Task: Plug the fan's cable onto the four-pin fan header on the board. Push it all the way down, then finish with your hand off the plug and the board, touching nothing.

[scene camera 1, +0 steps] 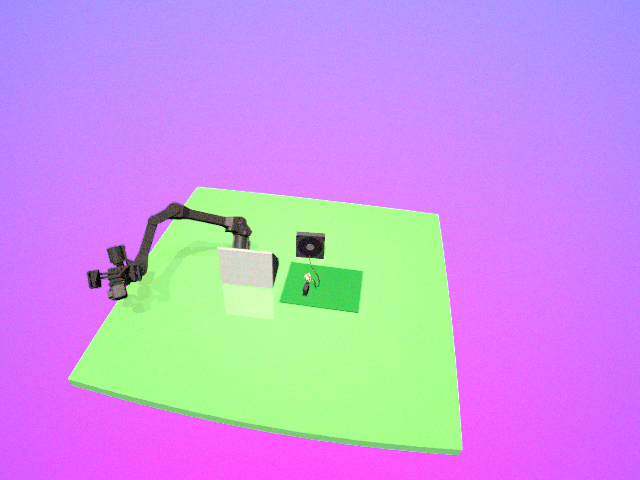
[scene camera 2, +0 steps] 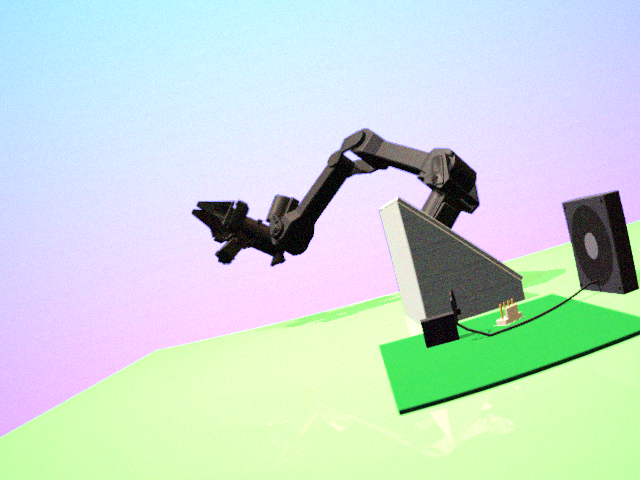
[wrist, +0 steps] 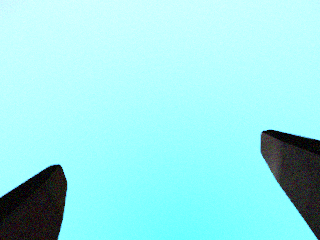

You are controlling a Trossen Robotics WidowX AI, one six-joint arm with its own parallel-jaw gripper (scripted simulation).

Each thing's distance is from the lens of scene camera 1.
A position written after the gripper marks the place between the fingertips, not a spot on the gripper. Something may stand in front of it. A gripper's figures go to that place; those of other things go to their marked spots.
gripper (scene camera 1: 107,277): 1.45 m
black fan (scene camera 1: 312,244): 1.83 m
dark green board (scene camera 1: 340,289): 1.73 m
